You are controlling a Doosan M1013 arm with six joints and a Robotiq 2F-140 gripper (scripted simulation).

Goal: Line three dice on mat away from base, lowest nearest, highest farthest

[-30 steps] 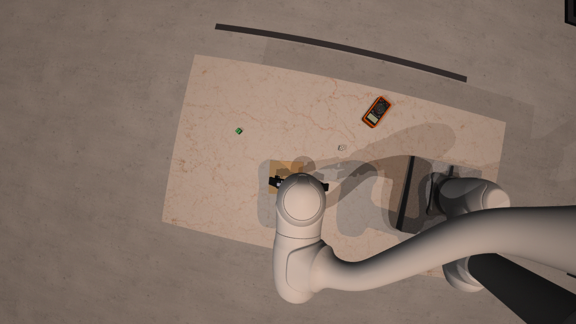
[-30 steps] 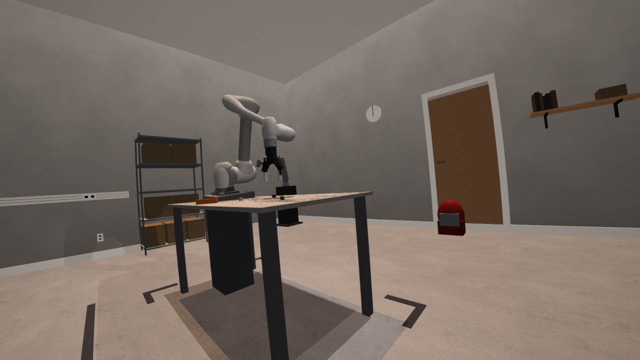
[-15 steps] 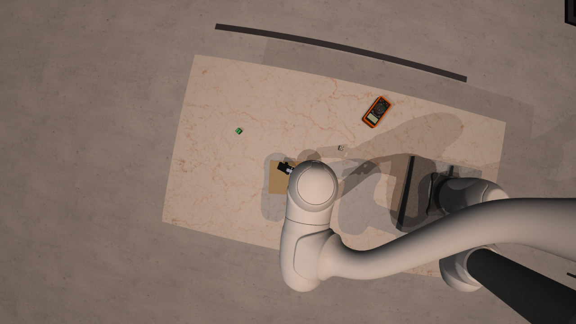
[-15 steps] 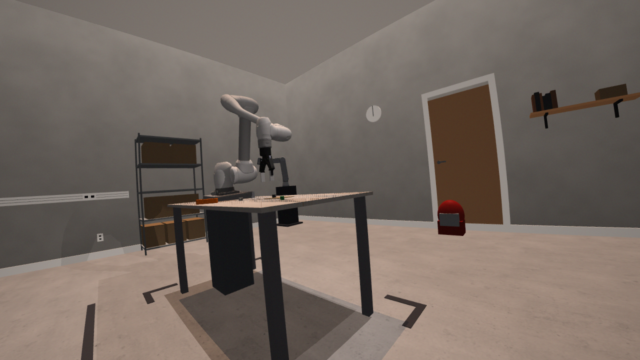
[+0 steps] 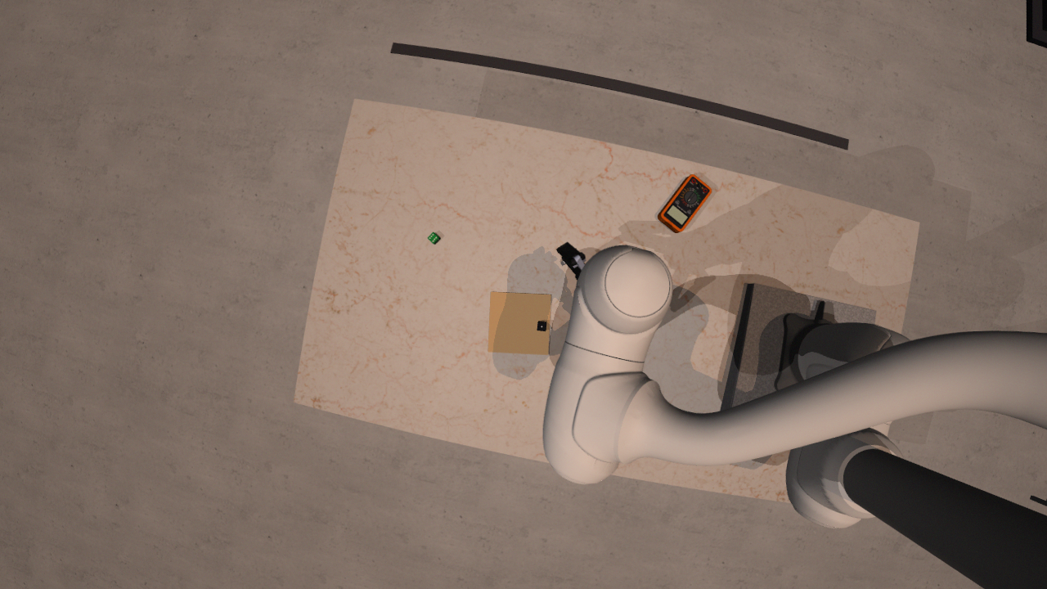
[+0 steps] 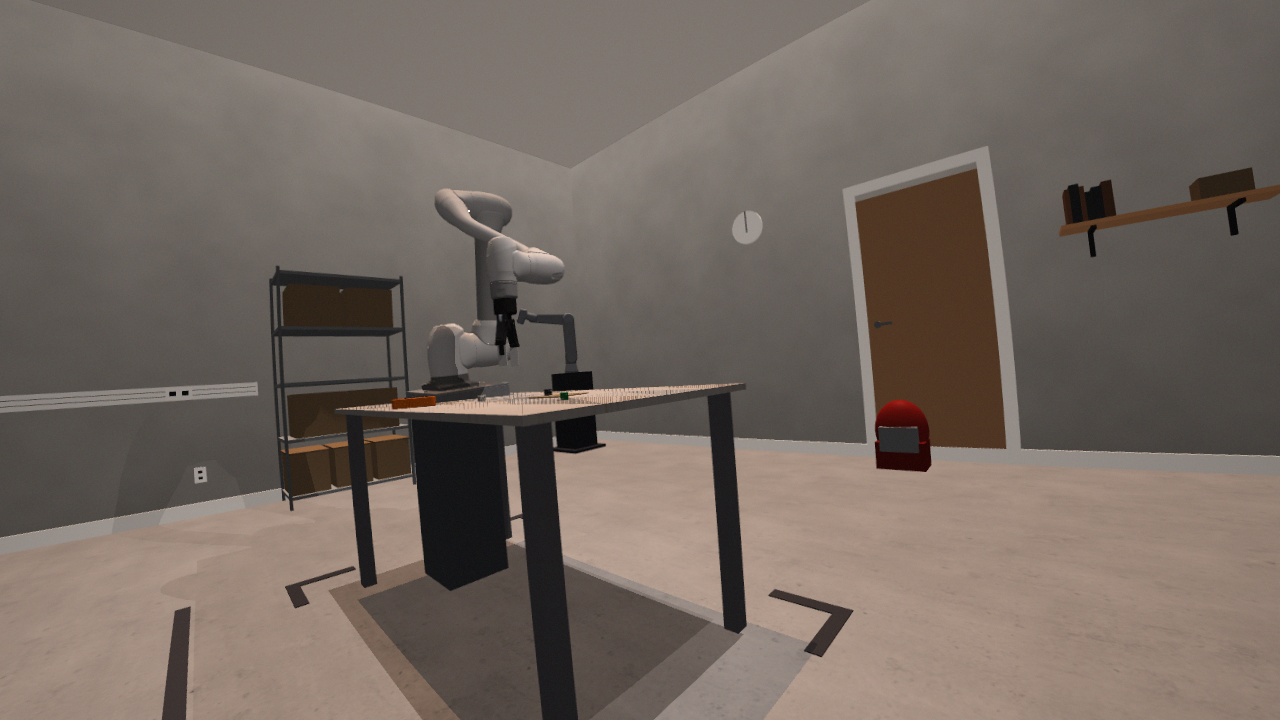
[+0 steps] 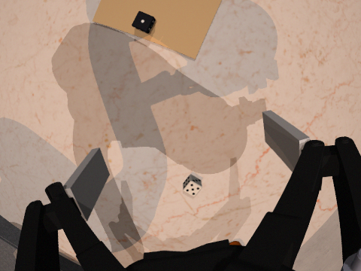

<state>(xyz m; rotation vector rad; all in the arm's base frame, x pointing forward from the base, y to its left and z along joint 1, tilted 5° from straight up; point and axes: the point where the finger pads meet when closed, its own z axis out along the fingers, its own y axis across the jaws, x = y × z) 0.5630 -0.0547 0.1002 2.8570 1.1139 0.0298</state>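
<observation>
My hand is 80 mm past the white die, 60 mm to the left of it and 110 mm above it. The rest, counted from my hand: black die (80 mm ahead, 90 mm to the left, 110 mm below); mat (130 mm ahead, 100 mm to the left, 120 mm below); orange multimeter (210 mm behind, 240 mm to the right, 110 mm below).
</observation>
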